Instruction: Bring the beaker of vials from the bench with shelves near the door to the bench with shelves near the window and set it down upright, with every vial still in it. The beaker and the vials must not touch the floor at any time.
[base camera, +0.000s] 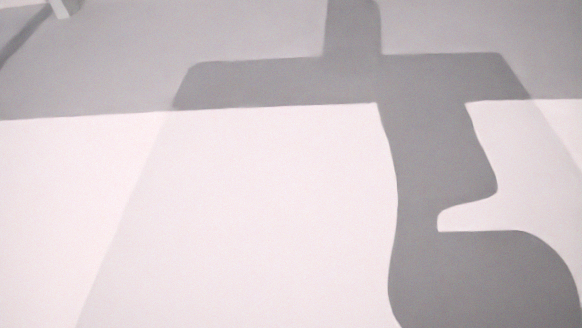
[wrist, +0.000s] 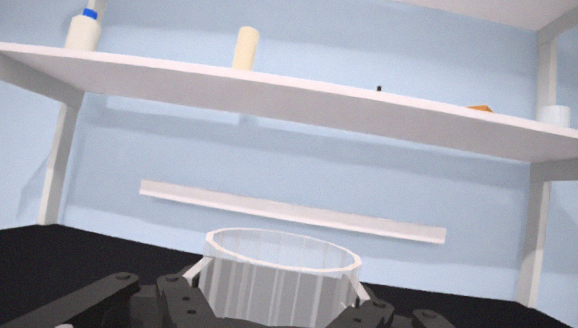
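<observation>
The clear glass beaker is at the bottom middle of the wrist view, its open rim facing up and looking slightly tilted in the picture. My gripper is shut on the beaker, with a finger on each side of its wall. Faint upright lines show through the glass; I cannot tell the vials apart or count them. The beaker's base is hidden. Behind it lies the black top of a bench with shelves; I cannot tell whether the beaker touches it. The gripper and beaker do not show in the base camera view.
A white shelf spans above the bench, carrying a white bottle with blue cap, a cream cylinder, an orange item and a white container. Grey posts stand at both sides. Shadows cross the pale floor.
</observation>
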